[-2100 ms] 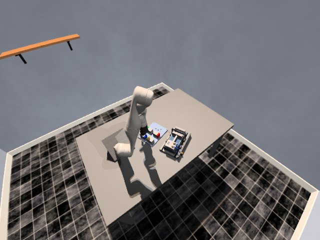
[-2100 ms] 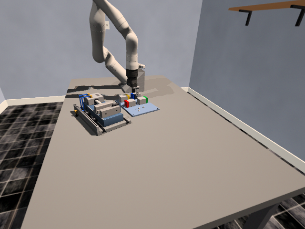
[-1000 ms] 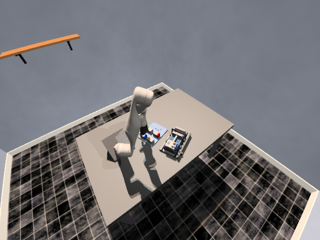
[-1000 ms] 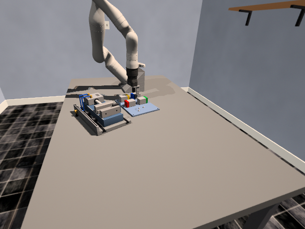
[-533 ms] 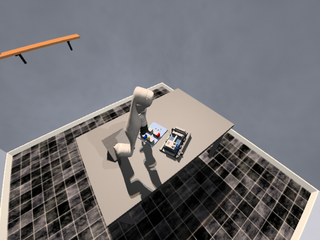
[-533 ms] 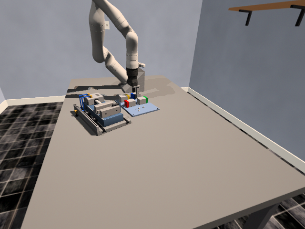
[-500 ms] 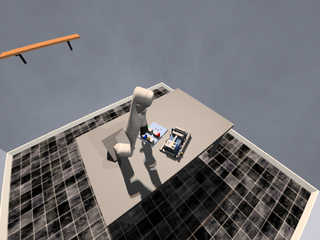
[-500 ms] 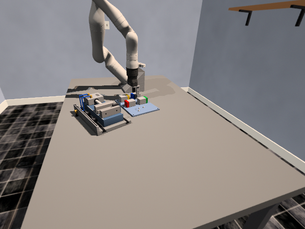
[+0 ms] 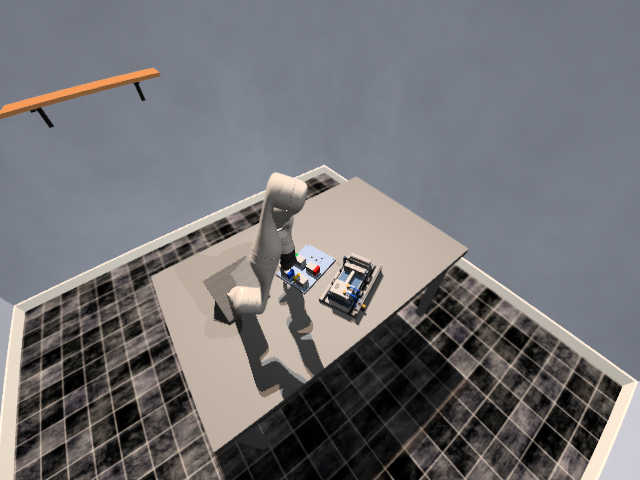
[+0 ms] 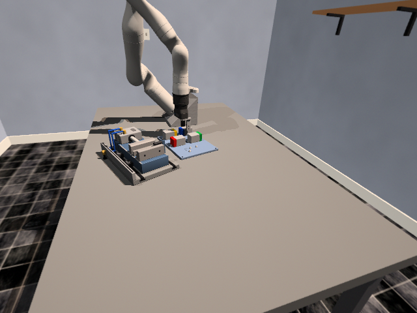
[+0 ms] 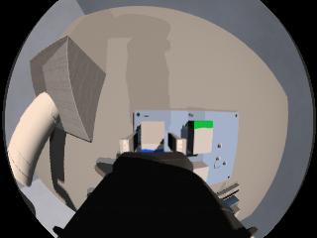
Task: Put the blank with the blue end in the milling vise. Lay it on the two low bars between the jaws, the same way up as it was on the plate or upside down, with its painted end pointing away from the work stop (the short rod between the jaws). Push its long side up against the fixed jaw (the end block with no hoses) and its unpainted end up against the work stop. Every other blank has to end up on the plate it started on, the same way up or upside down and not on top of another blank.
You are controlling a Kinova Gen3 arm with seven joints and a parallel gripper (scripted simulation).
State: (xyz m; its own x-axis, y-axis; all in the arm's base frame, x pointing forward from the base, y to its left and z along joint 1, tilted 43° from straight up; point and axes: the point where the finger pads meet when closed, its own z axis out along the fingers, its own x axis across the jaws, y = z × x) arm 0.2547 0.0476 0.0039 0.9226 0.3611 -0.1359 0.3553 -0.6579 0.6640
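The blue-ended blank lies 30 mm below my hand. The rest, counted from my hand: yellow-ended blank 30 mm ahead, 80 mm to the right, 30 mm below; light blue plate 100 mm ahead, 10 mm to the right, 50 mm below; green-ended blank 80 mm ahead, 30 mm to the left, 30 mm below.
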